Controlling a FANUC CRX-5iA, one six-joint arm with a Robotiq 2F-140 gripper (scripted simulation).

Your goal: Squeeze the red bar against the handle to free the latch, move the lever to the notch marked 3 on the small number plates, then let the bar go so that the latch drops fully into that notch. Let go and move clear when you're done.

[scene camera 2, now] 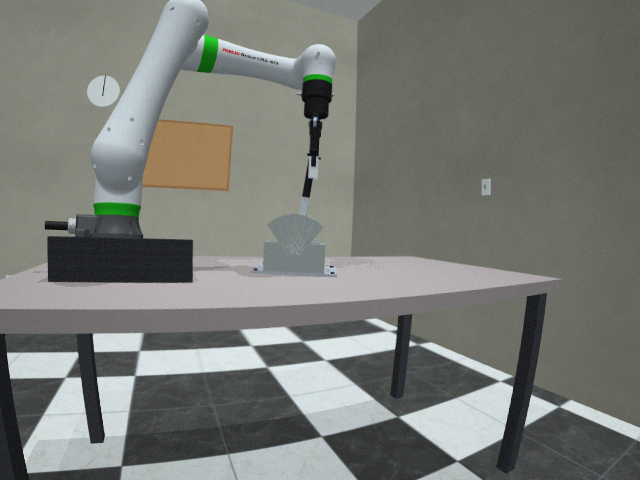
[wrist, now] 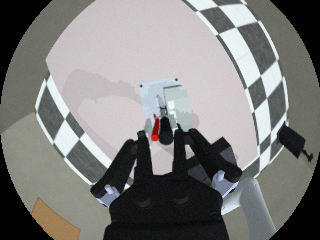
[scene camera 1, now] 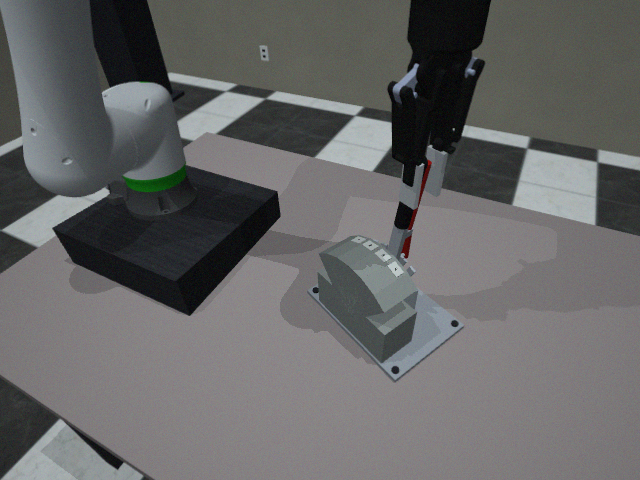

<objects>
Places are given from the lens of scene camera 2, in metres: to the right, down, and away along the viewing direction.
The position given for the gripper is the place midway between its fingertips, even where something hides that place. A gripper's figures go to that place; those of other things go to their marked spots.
gripper [scene camera 2: 313, 179]: -0.02, -0.18, 1.03
grey lever stand [scene camera 2: 296, 252]: -0.06, 0.03, 0.96
</objects>
